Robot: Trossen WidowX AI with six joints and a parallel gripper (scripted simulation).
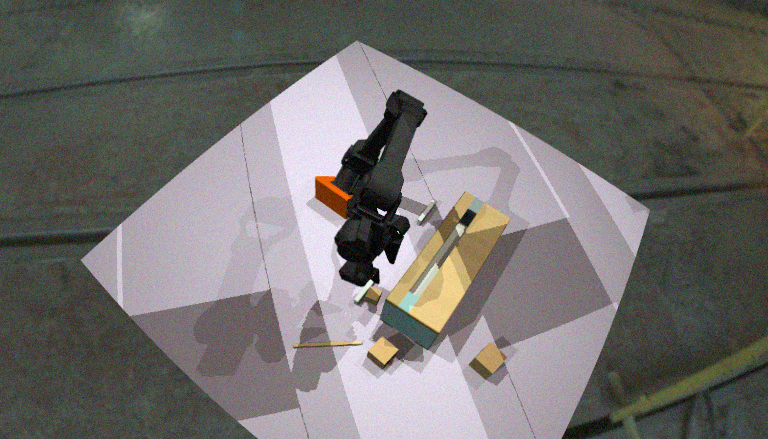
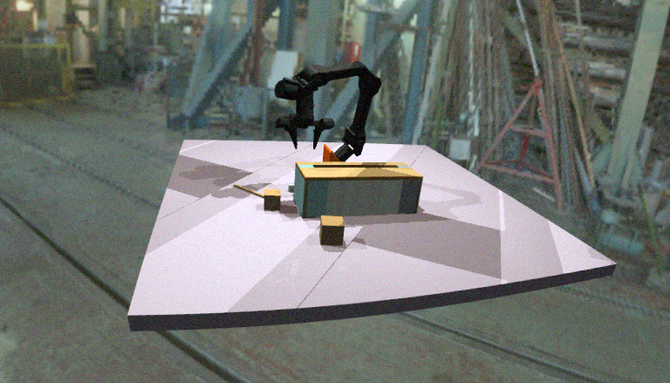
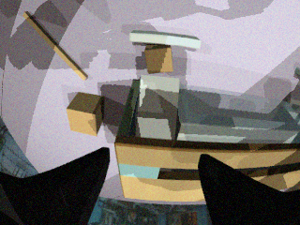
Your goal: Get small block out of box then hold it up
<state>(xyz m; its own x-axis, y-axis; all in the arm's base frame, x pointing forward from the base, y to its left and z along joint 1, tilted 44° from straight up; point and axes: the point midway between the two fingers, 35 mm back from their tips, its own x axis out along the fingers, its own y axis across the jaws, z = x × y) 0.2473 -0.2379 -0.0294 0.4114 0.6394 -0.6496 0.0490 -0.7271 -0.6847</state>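
Now: the tan block 1 cm behind my gripper tip and 15 cm below it. From my gripper tip the other things lie so: long box: 6 cm ahead, 16 cm to the left, 10 cm below; thin stick: 2 cm behind, 17 cm to the right, 16 cm below.
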